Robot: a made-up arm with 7 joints. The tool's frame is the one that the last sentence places.
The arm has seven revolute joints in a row. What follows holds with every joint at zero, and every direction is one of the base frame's. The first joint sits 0.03 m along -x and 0.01 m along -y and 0.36 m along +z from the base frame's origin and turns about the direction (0.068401, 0.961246, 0.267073), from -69.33 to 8.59 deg. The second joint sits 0.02 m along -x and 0.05 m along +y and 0.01 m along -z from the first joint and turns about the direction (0.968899, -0.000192, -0.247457), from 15.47 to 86.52 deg. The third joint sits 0.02 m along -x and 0.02 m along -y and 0.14 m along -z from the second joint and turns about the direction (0.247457, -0.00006, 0.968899), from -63.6 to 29.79 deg. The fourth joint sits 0.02 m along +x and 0.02 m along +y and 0.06 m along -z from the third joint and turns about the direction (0.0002, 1, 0.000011), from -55 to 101.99 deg. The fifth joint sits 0.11 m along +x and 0.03 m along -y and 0.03 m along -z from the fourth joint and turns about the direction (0.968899, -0.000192, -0.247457), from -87.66 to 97.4 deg. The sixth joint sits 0.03 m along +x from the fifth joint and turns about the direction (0.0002, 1, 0.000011), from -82.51 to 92.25 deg. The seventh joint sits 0.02 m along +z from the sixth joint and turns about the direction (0.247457, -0.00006, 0.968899), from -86.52 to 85.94 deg. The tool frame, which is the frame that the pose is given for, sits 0.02 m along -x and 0.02 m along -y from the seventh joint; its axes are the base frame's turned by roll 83.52, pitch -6.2 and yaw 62.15 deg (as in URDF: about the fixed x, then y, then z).
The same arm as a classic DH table. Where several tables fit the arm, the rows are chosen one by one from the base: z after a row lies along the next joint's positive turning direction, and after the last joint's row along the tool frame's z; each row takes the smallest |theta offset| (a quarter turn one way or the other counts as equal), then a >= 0, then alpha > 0; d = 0 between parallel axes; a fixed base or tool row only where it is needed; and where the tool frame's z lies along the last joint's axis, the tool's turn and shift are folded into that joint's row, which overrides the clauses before.
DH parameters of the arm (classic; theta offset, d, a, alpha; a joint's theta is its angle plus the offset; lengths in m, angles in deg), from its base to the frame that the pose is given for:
base (fixed): -4.07 0.3634 -0.0292 -74.51
joint 1: -75.12 0.0315 -0.0279 -90
joint 2: 74 -0.0016 0.02 90
joint 3: 90 -0.1938 0.0342 -90
joint 4: 90 -0.01 0.0018 90
joint 5: 0 0.1431 -0.0074 -90
joint 6: 90 0 0.0049 -90
joint 7: 59.87 0.0167 0.027 -71.05
tool (fixed): -166.58 -0.0071 0 0
Joint limits (deg, base to tool): -69.33..8.59 15.47..86.52 -63.6..29.79 -55..101.99 -87.66..97.4 -82.51..92.25 -86.52..85.94

